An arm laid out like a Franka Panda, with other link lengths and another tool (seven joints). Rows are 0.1 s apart.
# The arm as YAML. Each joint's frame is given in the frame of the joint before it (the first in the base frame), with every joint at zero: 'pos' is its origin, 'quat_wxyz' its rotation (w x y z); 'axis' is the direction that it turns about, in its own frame. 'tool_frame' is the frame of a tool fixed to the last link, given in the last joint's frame.
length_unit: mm
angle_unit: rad
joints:
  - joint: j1
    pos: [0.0, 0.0, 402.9]
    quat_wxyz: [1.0, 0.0, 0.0, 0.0]
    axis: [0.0, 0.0, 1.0]
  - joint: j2
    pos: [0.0, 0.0, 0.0]
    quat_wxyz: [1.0, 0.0, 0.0, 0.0]
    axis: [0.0, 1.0, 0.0]
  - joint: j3
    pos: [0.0, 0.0, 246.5]
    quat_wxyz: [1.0, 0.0, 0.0, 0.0]
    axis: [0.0, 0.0, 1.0]
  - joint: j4
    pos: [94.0, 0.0, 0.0]
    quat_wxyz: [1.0, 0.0, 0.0, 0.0]
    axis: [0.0, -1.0, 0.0]
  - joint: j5
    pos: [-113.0, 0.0, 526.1]
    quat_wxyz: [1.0, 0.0, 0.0, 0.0]
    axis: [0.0, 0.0, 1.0]
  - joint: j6
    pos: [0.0, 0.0, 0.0]
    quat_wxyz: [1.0, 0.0, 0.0, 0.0]
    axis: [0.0, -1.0, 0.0]
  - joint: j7
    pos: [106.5, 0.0, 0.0]
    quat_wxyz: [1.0, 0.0, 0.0, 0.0]
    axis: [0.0, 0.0, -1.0]
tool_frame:
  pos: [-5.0, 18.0, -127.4]
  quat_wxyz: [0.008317, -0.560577, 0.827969, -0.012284]
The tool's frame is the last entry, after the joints.
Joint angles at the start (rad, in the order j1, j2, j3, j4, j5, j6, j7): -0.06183 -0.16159 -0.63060 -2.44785 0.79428 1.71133 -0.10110
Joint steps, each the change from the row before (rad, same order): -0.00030 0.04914 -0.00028 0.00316 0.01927 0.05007 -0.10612; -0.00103 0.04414 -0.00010 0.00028 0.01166 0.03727 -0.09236; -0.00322 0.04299 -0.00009 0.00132 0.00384 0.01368 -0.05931; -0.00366 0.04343 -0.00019 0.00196 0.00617 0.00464 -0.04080; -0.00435 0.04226 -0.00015 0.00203 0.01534 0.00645 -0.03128; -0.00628 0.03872 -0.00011 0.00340 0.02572 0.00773 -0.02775; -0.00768 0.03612 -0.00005 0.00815 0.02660 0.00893 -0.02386; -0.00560 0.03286 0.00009 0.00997 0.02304 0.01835 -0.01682; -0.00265 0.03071 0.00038 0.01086 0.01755 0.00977 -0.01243; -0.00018 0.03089 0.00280 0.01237 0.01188 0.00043 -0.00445; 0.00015 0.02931 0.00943 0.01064 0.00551 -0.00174 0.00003; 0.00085 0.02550 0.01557 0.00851 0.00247 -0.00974 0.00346
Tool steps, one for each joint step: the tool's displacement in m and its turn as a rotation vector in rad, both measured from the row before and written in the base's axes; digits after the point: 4 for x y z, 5 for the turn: -0.0039 -0.0074 -0.0231 -0.04933 -0.05662 0.01542; -0.0065 -0.0051 -0.0222 -0.04162 -0.04014 0.02334; -0.0088 -0.0031 -0.0210 -0.02027 -0.00787 0.02205; -0.0096 -0.0022 -0.0204 -0.00743 0.00713 0.01389; -0.0093 -0.0028 -0.0191 -0.00283 0.00929 -0.00027; -0.0082 -0.0042 -0.0161 -0.00044 0.00315 -0.01310; -0.0064 -0.0065 -0.0128 -0.00460 -0.00027 -0.01777; -0.0046 -0.0075 -0.0109 -0.01540 0.00175 -0.02027; -0.0035 -0.0050 -0.0096 -0.00977 0.00534 -0.01149; -0.0021 -0.0016 -0.0092 -0.00189 0.01301 -0.00315; -0.0008 0.0027 -0.0099 0.00168 0.01863 0.00674; 0.0010 0.0081 -0.0094 0.01189 0.02037 0.01603
